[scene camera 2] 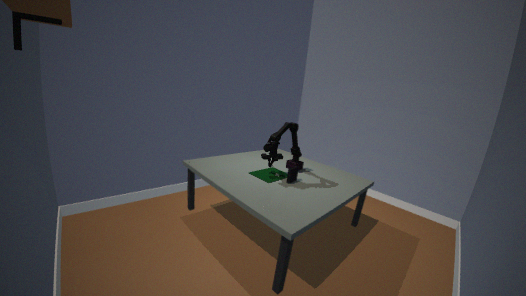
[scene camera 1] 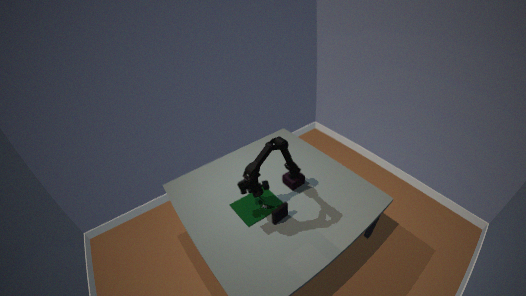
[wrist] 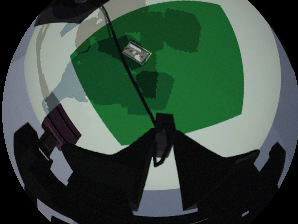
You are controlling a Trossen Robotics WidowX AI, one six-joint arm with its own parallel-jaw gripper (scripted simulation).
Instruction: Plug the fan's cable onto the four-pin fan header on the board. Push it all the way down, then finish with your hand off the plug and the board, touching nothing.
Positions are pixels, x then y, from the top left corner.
Labels:
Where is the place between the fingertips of the gripper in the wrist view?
At 164,133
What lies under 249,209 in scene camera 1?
A green board.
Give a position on a green board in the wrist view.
At 195,71

